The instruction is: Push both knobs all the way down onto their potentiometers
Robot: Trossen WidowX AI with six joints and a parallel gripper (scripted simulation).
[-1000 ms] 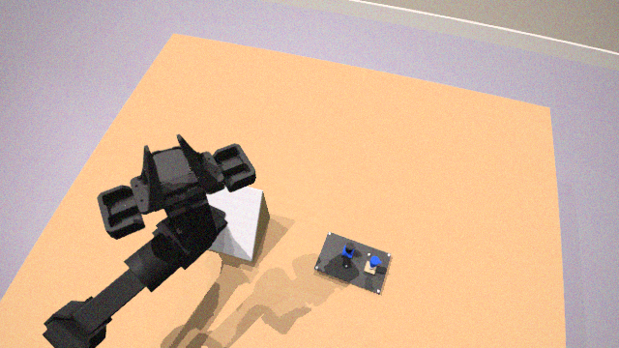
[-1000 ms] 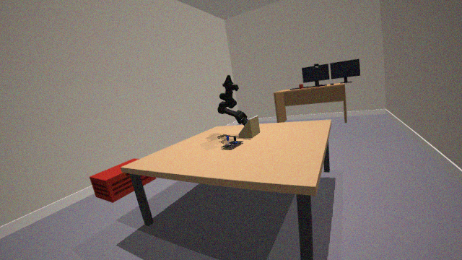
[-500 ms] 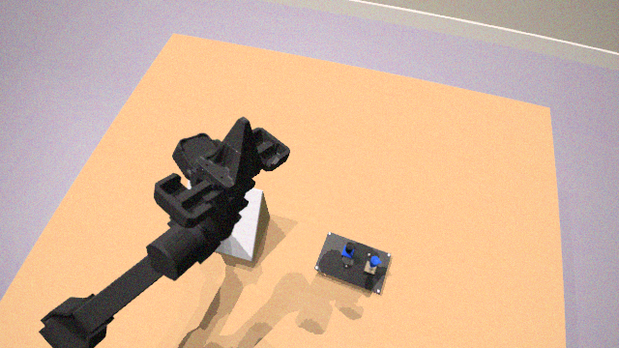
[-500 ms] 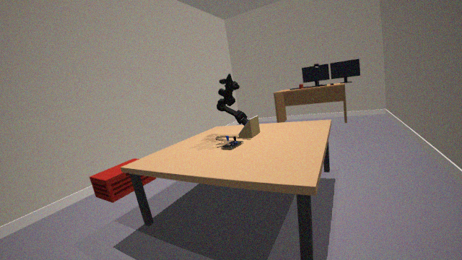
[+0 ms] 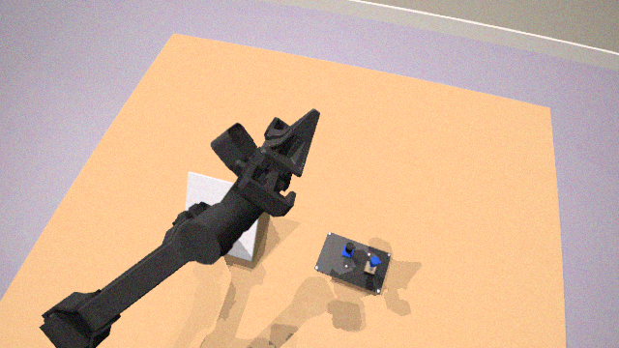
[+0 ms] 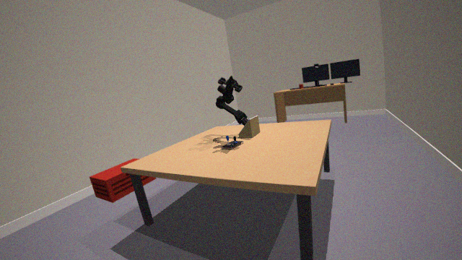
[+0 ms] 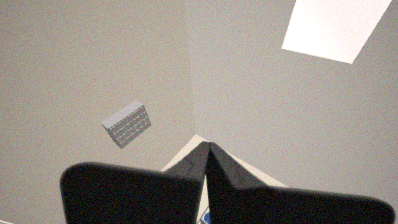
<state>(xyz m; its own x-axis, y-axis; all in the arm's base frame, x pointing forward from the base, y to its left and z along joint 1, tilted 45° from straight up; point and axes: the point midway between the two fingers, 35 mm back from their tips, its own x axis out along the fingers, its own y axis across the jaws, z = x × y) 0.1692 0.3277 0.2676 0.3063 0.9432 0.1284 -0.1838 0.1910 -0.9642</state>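
Now: gripper tip 9 cm short of the dark knob, 1 cm to the right of it and 45 cm above it. The rest, counted from my gripper tip: blue knob 15 cm ahead, 1 cm to the right, 43 cm below.
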